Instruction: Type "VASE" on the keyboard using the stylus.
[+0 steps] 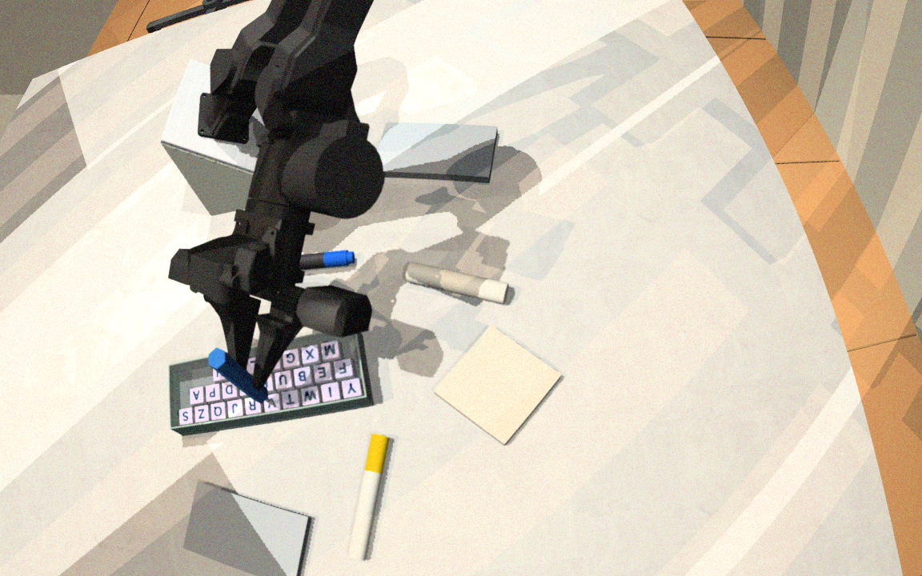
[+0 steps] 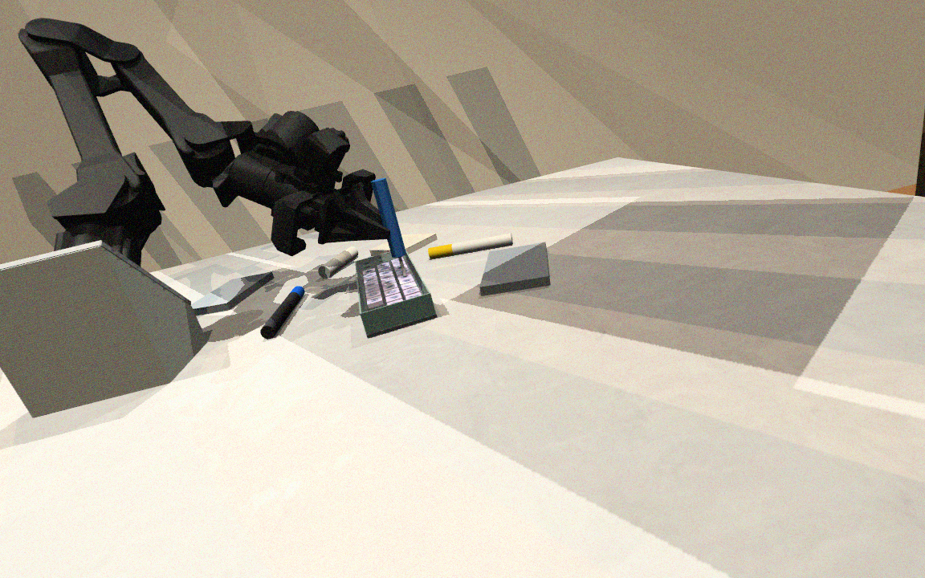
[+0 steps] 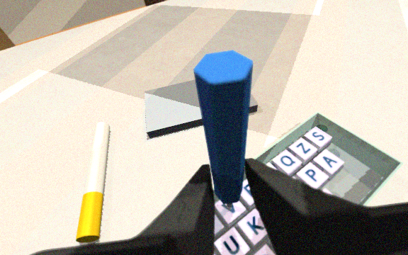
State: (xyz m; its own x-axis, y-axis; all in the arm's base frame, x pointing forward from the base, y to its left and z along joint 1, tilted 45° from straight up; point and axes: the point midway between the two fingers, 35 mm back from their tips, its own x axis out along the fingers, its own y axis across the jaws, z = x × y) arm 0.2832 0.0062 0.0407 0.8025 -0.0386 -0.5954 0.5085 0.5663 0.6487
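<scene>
Right now the yellow-capped marker is 90 mm ahead of my gripper tip, 80 mm to the left of it and 60 mm below it. The rest, counted from my gripper tip: blue-capped black marker: 150 mm behind, 60 mm to the left, 60 mm below; stylus: 20 mm below; grey pad: 120 mm ahead, 70 mm below, 60 mm to the right.
</scene>
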